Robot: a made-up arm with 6 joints.
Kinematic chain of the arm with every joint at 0, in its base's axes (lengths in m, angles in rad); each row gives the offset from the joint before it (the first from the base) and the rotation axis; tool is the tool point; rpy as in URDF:
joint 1: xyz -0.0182 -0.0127 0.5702 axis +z
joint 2: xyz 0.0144 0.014 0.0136 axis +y
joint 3: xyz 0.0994 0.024 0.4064 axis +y
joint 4: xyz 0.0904 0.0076 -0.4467 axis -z
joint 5: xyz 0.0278 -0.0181 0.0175 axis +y
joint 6: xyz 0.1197 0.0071 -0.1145 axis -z
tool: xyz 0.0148 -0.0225 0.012 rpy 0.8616 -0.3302 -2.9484
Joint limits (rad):
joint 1: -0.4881..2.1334
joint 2: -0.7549..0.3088
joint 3: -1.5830..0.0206
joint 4: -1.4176..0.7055
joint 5: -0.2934..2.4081
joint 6: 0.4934..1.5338
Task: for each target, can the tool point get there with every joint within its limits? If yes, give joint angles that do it. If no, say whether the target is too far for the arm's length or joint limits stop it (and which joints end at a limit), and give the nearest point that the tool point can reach.
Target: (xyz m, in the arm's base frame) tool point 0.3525 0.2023 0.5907
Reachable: yes | joints 0.4782 -0.1553 -0.5496 0.1942 1.4656 0.6421
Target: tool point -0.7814 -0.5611 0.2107
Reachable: no: joint limits stop it (at a limit: joint 1, joint 2, joint 3, joint 4, joint 5, joint 6) | nearest point -0.3147 0.0599 0.4253 | short by 0.806 m
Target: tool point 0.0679 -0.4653 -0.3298
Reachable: no: joint limits stop it (at a limit: joint 1, joint 2, joint 4, joint 6) | nearest point 0.1880 -0.1753 0.3521 | short by 0.751 m
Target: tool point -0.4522 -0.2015 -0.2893
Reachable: no: joint limits stop it (at a limit: joint 1, joint 2, joint 3, joint 4, joint 6) | nearest point -0.2351 0.0678 0.3547 | short by 0.731 m
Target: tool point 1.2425 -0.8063 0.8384
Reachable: no: too far | nearest point 0.7193 -0.4026 0.8916 | short by 0.663 m
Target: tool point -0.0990 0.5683 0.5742
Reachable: yes | joints 1.7426 0.0931 -0.6442 0.3519 0.4611 0.6977
